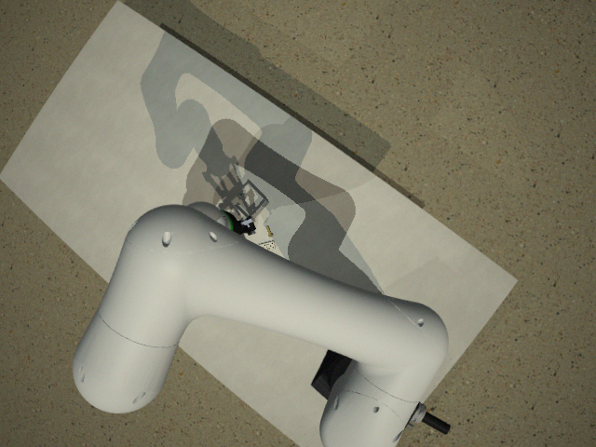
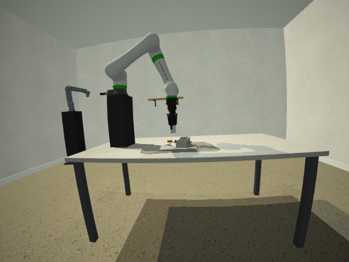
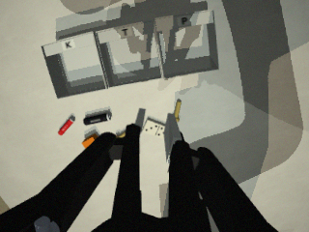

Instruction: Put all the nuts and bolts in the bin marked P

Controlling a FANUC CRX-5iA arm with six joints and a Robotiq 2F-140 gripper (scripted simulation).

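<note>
My gripper is now 5 cm past the white domino-like tile, 2 cm to the right of it and 13 cm above it. Round my hand: grey bin: 9 cm ahead, 11 cm below; black cylinder: 1 cm ahead, 11 cm to the left, 13 cm below; orange block: 4 cm behind, 14 cm to the left, 13 cm below.
</note>
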